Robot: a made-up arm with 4 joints.
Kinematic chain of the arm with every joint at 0, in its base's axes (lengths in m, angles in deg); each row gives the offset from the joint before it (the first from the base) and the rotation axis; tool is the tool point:
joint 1: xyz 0 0 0.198 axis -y
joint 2: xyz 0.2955 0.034 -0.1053 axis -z
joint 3: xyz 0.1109 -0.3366 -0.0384 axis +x
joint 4: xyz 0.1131 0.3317 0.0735 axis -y
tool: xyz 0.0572 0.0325 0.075
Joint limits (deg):
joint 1: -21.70..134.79
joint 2: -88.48..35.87
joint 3: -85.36..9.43
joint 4: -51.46..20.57
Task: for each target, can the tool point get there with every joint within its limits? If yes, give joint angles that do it. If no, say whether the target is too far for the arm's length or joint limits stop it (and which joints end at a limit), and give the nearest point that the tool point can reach.
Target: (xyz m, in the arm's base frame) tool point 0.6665 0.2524 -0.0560
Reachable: yes | joints 18.66 -61.50 -70.87 -34.19
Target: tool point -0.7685 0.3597 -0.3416
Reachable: no: joint limits stop it (at a limit: joint 1, joint 2, joint 3, joint 4) | nearest point -0.2709 0.2850 0.3607 | short by 0.864 m
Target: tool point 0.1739 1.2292 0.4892
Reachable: no: too far | nearest point 0.1713 0.3542 0.4848 | short by 0.875 m
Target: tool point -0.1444 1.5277 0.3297
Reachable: no: too far | nearest point -0.1807 0.3527 0.4222 | short by 1.179 m
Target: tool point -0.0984 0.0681 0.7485
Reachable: yes | joints 103.38 2.41 -7.38 14.10
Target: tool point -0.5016 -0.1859 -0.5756
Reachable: no: joint limits stop it (at a limit: joint 1, joint 2, joint 3, joint 4) | nearest point 0.2029 -0.2298 -0.4138 | short by 0.724 m
